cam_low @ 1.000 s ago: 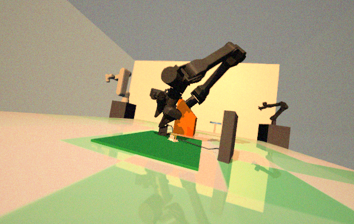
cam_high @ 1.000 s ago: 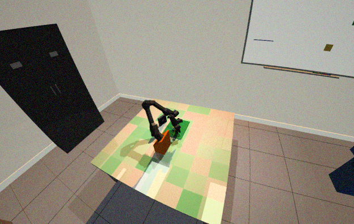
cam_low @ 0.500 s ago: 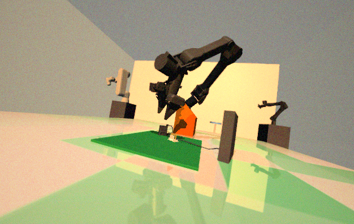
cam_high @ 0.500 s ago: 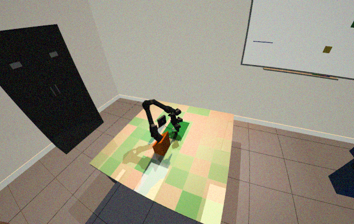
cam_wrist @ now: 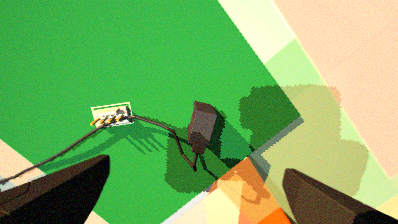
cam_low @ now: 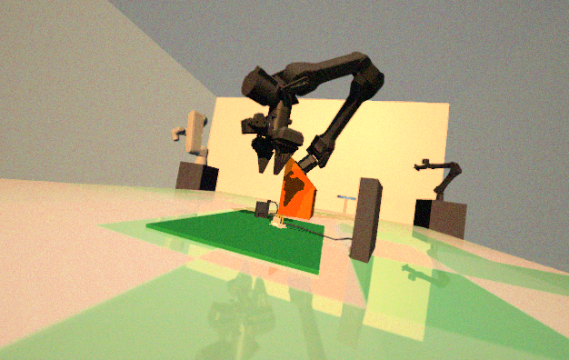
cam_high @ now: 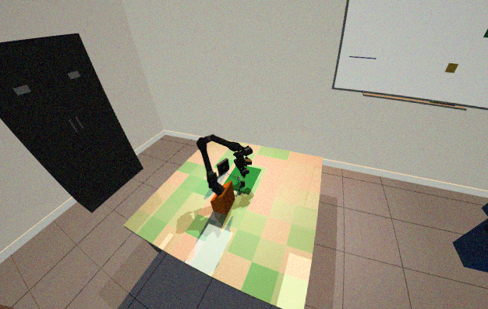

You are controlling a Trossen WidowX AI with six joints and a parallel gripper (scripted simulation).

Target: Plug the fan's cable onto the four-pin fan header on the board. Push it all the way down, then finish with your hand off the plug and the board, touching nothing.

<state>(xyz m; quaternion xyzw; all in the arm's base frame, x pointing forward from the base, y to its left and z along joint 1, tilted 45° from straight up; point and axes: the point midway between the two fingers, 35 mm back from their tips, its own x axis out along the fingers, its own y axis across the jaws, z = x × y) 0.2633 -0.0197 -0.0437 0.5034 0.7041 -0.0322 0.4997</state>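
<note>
Right now the fan plug is 10 mm behind my gripper tip and 90 mm below it. Round my gripper tip: dark fan: 90 mm ahead, 210 mm to the left, 60 mm below; four-pin fan header: 50 mm ahead, 60 mm to the left, 120 mm below; board: 70 mm ahead, 30 mm to the left, 130 mm below.
</note>
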